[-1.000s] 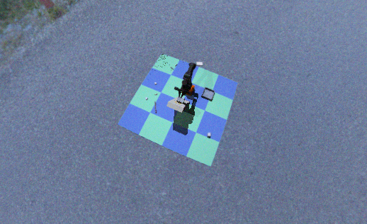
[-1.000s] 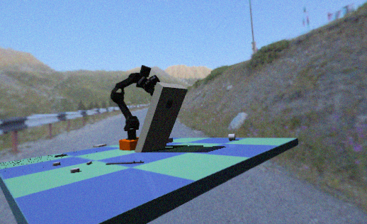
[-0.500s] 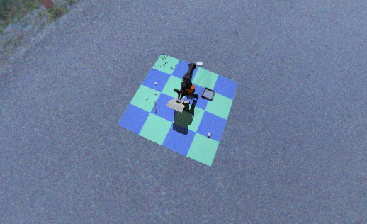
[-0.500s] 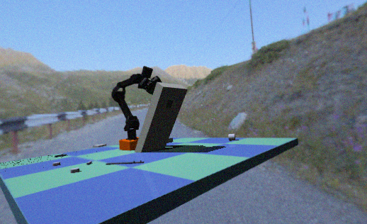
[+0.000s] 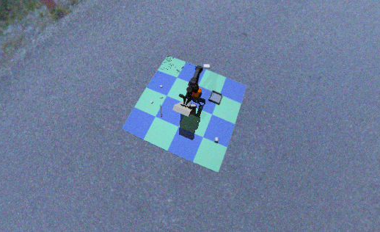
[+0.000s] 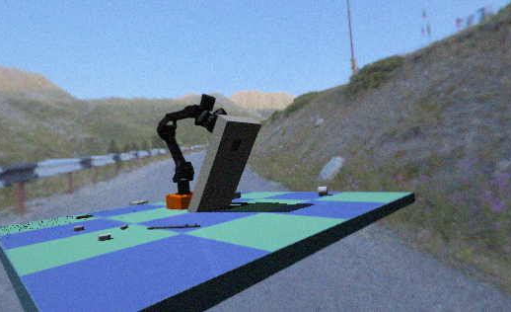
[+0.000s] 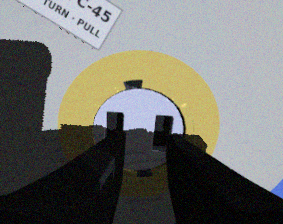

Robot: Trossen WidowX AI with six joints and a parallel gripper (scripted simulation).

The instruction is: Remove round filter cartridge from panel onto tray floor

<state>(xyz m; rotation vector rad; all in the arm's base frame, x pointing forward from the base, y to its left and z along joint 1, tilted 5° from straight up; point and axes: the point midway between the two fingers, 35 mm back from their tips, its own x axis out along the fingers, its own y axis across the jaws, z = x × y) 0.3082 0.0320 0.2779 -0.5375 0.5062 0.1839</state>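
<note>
The grey round filter cartridge lies 2 cm below my gripper tip and 2 cm ahead of it. From my gripper tip the other things lie so: grey square tray (43 cm behind, 29 cm below, 25 cm to the left).
</note>
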